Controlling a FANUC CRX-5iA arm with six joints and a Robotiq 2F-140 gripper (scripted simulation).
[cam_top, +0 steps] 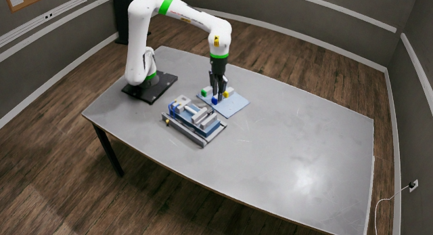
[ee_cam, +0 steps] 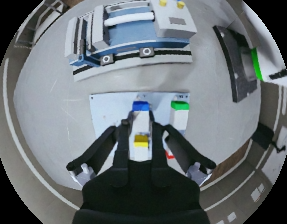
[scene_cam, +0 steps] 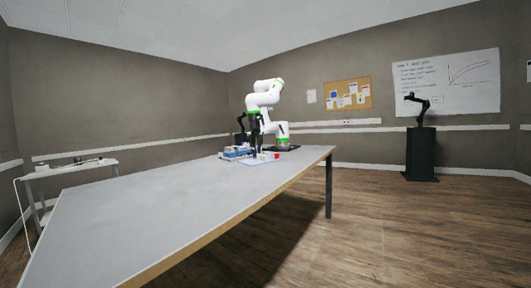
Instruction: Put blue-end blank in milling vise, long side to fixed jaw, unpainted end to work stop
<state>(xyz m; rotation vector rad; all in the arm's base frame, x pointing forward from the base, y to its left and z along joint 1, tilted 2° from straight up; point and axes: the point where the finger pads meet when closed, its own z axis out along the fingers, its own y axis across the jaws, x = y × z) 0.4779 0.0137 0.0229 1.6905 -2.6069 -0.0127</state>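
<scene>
Right now my hand is 60 mm above the light blue plate, 40 mm to the right of it and 20 mm short of it. Also, from my hand: plain end block 220 mm to the right, 50 mm ahead, 20 mm above; then yellow-ended blank 80 mm to the left, 40 mm ahead, 30 mm below; then red-ended blank 120 mm to the left, 40 mm behind, 30 mm below.
</scene>
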